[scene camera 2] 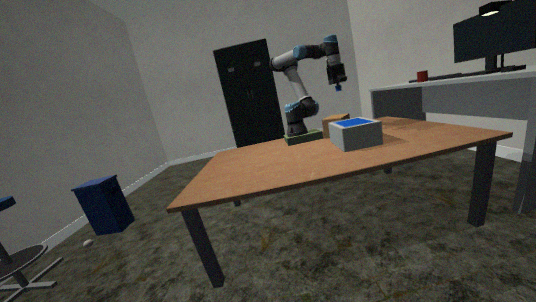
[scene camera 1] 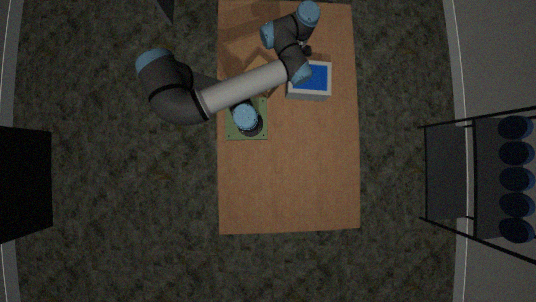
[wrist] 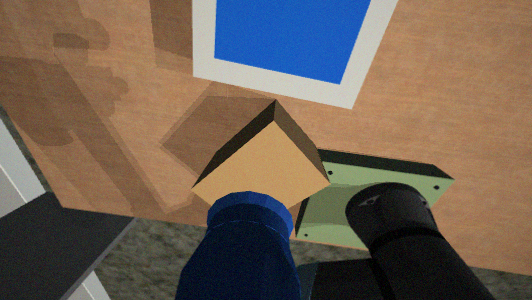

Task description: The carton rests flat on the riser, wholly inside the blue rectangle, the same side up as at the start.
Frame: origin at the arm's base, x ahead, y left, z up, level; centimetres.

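Seen in the pictures: end effector, tool point: (scene camera 2: 338, 90) (wrist: 249, 226); arm's base, origin of the base link: (scene camera 2: 297, 134) (wrist: 382, 208).
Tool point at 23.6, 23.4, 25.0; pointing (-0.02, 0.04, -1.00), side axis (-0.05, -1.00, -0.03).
Pixels of each thing's top centre, then the offset from my tool point to it, as dx, dy, dz. Level surfaces: height alone.
- carton, middle of its top: (wrist: 257, 186) (scene camera 1: 263, 73) (scene camera 2: 335, 116) -11.8, +2.2, -16.7
- riser, middle of its top: (scene camera 2: 351, 122) (scene camera 1: 310, 76) +14.4, -2.9, -17.7
- wooden table, its level: dz -29.7
The carton (scene camera 1: 258, 61) (scene camera 2: 327, 126) (wrist: 265, 165) is a tan box, upright on the table beside the riser. Its corner points toward the riser in the wrist view. The arm covers part of it in scene camera 1. The riser (scene camera 1: 307, 96) (scene camera 2: 360, 140) (wrist: 275, 81) is a grey-white block with the blue rectangle (scene camera 1: 319, 77) (scene camera 2: 354, 122) (wrist: 290, 35) on top. My gripper, a blue suction cup (scene camera 2: 338, 87) (wrist: 250, 215), is open and hangs well above the table with no object on it. In the wrist view it overlaps the carton's near edge.
The arm's base stands on a green plate (scene camera 1: 262, 134) (scene camera 2: 310, 138) (wrist: 320, 215) next to the carton. The wooden table (scene camera 1: 300, 175) (scene camera 2: 270, 175) carries them all. A desk with a monitor (scene camera 2: 492, 37) and a red cup (scene camera 2: 422, 76) stands behind at the right.
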